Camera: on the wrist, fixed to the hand. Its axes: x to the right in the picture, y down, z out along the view.
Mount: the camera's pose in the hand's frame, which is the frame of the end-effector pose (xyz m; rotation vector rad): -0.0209 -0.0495 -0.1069 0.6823 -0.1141 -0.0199
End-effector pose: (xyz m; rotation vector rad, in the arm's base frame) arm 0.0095 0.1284 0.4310 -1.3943 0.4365 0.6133
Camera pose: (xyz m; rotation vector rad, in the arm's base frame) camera 0.0322 0.0167 0.4674 -0.7098 0.4813 0.4617
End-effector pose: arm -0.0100 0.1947 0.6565 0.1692 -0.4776 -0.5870
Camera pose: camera 0.0016 0.1679 0.5405 0.7930 -0.7766 -0.4354
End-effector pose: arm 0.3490 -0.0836 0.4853 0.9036 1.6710 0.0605
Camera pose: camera 0.2326 -0.0863 0.5126 1.3619 1.6084 -0.5965
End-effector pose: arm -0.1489 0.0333 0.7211 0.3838 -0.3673 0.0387
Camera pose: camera -0.1265 0.0279 0.6037 1.0673 -0.4585 0.1243
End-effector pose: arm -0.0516 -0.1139 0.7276 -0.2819 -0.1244 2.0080
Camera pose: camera 0.0274 -0.1149 0.6377 0.2680 0.4785 1.9230
